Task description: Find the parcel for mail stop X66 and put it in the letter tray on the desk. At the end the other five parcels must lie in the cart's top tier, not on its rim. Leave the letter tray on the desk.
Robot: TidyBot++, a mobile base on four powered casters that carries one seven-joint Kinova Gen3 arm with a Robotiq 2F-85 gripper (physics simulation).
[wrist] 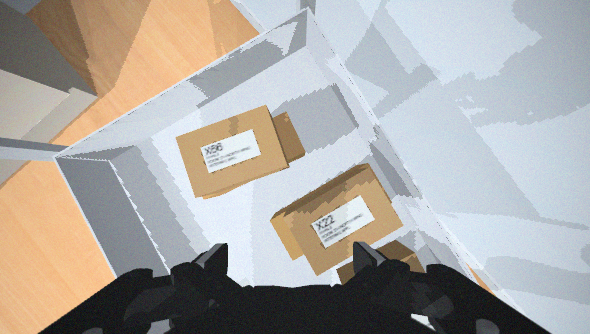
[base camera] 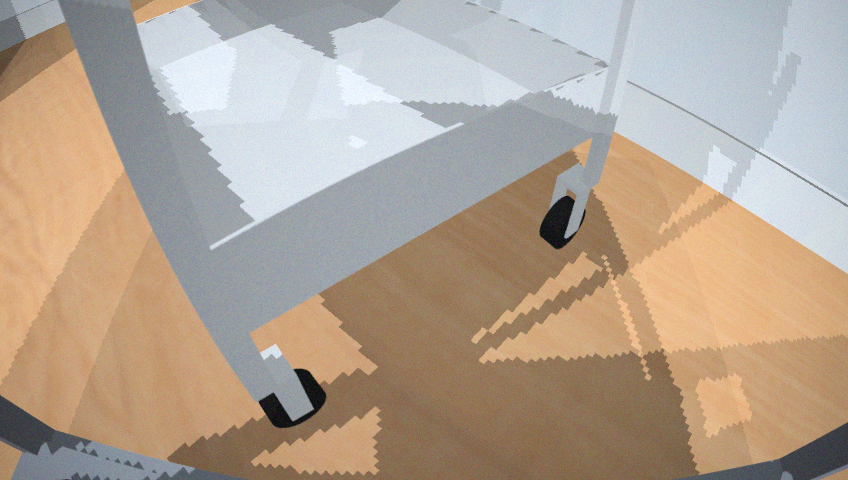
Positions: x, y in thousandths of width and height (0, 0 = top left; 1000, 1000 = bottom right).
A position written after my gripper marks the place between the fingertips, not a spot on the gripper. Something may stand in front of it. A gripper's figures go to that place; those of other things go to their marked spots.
My gripper (wrist: 494, 768): 16 cm from the lens. A wire cart (wrist: 218, 537): 39 cm from the lens.
